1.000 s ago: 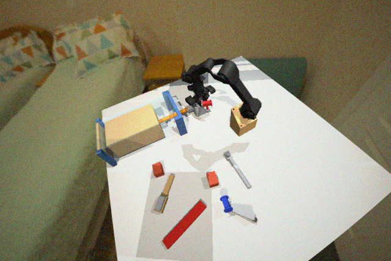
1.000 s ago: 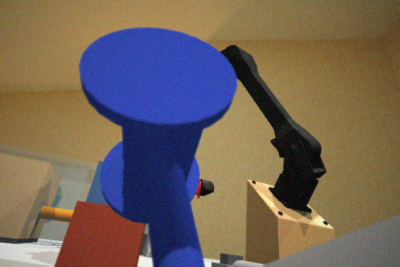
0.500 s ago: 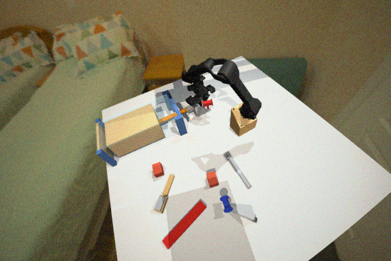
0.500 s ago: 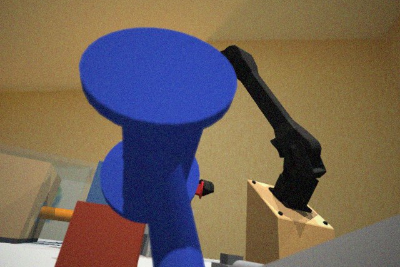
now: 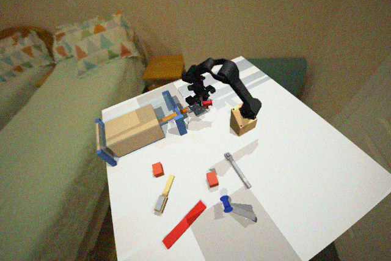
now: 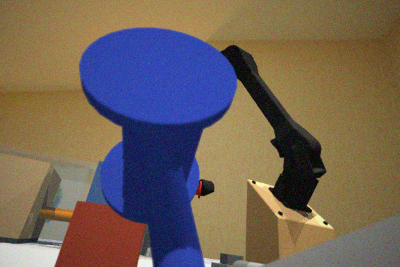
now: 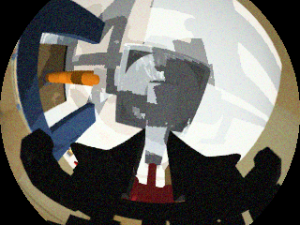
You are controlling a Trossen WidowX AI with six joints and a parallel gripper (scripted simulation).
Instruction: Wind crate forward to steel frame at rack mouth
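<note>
My gripper tip is now 20 mm to the right of the grey crank arm and 20 mm below it. The rest, counted from my gripper tip: grey winch 10 mm behind, 50 mm to the right, 60 mm below; winch drum 50 mm to the right, 60 mm below; red grip 50 mm to the left, 50 mm above.
</note>
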